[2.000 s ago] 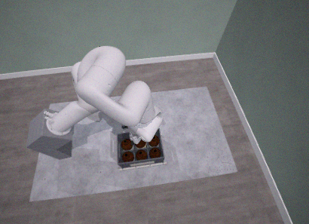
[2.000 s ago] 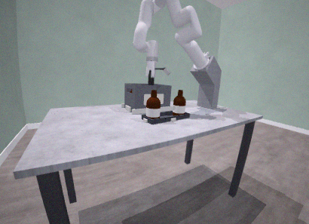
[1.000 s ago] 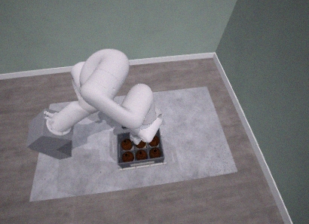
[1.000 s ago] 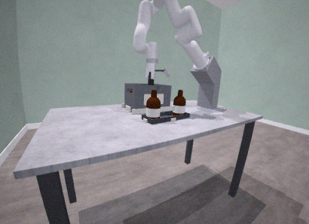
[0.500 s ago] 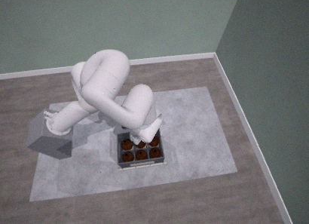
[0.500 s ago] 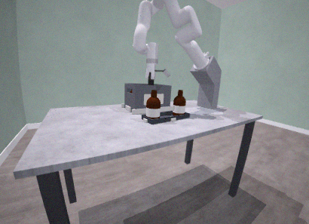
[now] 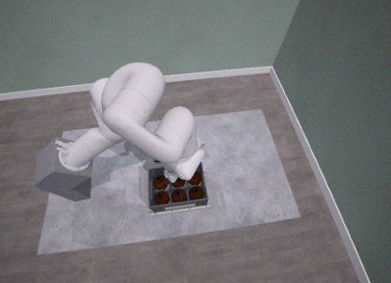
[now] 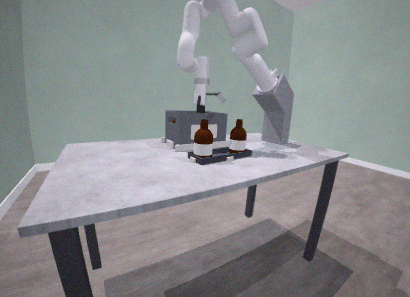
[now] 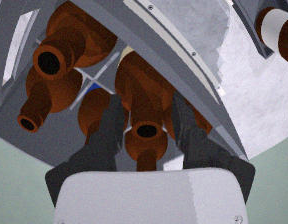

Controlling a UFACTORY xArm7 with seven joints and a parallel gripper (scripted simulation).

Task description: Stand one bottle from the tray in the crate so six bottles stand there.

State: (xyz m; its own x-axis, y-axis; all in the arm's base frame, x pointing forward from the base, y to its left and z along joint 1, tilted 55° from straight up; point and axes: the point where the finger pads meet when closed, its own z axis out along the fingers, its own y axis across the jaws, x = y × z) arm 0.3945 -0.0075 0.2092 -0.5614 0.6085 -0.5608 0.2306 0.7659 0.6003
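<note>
Now: the glass bottle 10 mm ahead of my hand and 70 mm below it. Round my hand: grey crate 20 mm ahead, 40 mm to the right, 70 mm below; dark tray 60 mm behind, 200 mm to the left, 150 mm below.
</note>
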